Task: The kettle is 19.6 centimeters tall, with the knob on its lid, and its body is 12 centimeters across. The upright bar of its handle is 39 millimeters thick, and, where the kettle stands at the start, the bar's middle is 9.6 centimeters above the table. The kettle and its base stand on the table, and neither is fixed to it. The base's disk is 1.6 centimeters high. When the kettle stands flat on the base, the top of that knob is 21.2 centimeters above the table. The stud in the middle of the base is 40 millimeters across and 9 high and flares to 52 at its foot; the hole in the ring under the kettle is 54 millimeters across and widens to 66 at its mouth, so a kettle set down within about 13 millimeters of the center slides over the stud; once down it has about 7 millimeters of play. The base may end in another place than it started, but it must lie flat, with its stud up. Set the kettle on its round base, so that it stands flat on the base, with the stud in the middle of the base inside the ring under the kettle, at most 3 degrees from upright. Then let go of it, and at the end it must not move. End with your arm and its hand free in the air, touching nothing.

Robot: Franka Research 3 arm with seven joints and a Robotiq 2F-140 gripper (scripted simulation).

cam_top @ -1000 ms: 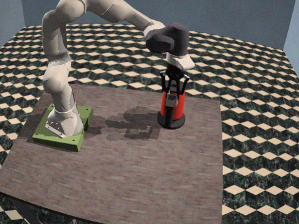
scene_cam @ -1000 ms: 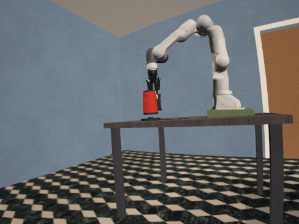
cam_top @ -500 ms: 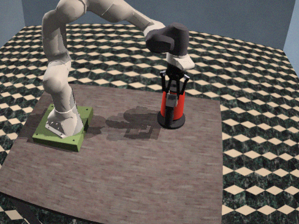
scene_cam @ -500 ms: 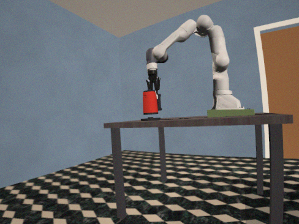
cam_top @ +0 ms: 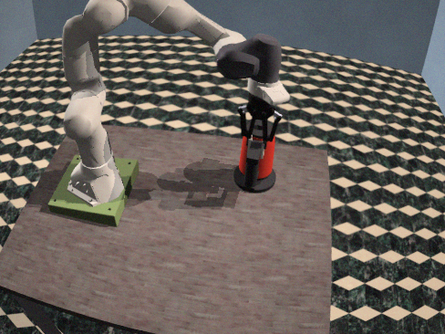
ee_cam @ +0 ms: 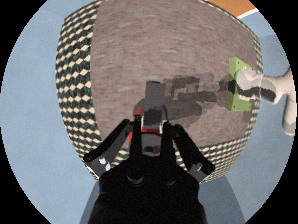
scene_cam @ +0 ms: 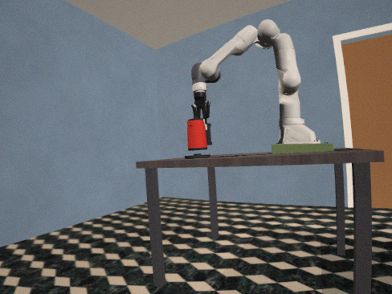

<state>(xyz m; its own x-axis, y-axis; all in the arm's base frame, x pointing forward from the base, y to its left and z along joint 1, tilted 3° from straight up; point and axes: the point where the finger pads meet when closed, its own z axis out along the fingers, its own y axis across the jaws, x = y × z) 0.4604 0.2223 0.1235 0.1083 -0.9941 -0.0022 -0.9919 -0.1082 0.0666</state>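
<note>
Now: the red kettle 6 cm below my hand and 3 cm to the left of it. From my hand the other things lie so: round kettle base (19 cm below, 7 cm to the left, 1 cm behind).
</note>
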